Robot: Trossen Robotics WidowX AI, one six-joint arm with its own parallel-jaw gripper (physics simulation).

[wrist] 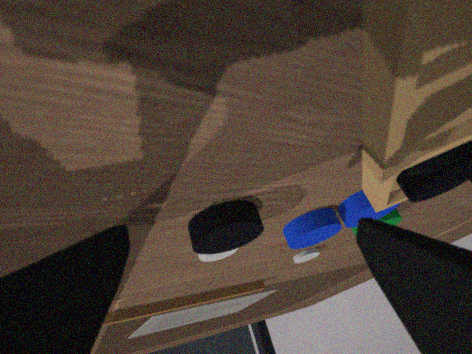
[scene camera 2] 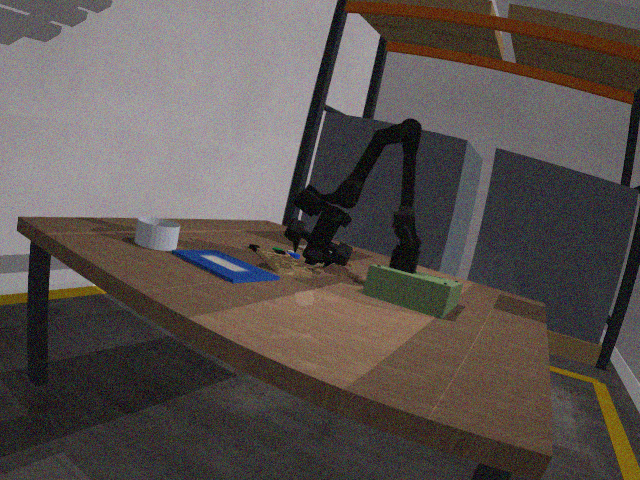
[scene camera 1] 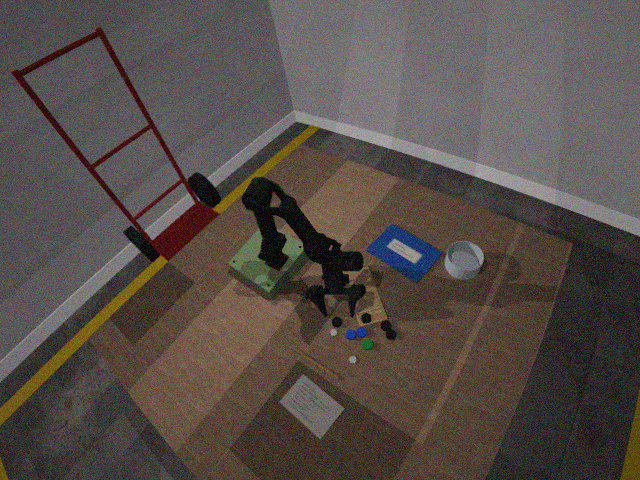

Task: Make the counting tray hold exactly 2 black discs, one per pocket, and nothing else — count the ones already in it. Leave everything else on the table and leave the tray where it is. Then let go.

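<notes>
The wooden counting tray lies beside the gripper, partly hidden behind it in the first scene view. One black disc sits in the tray's end pocket; the pockets nearer the arm are partly hidden. A loose black disc lies on the table outside the tray. Two more black discs lie beyond the tray's end corner. My gripper is open and empty, low over the table, with the loose black disc ahead between its spread fingers in the wrist view.
Two blue discs, a green disc and two small white discs lie near the tray. A thin stick, a paper sheet, a blue folder and a round container are on the table.
</notes>
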